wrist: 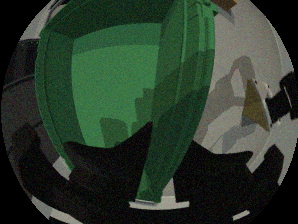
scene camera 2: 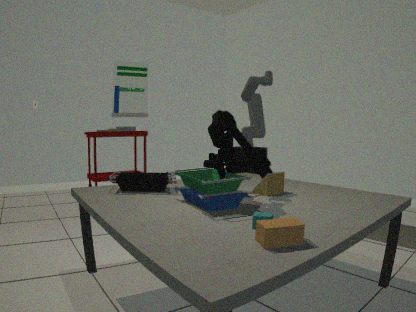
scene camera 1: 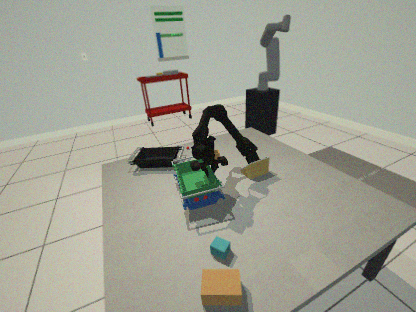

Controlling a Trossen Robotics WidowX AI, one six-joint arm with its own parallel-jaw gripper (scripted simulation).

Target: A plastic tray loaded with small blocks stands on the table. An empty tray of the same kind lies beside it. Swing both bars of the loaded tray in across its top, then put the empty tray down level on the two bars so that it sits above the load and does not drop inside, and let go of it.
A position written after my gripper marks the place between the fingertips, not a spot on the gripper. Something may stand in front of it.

Note:
In view: my gripper [wrist: 159, 126] and a green tray [scene camera 2: 207, 181].
The green tray shows as well in the wrist view [wrist: 99, 78] and in scene camera 1 [scene camera 1: 192, 183].

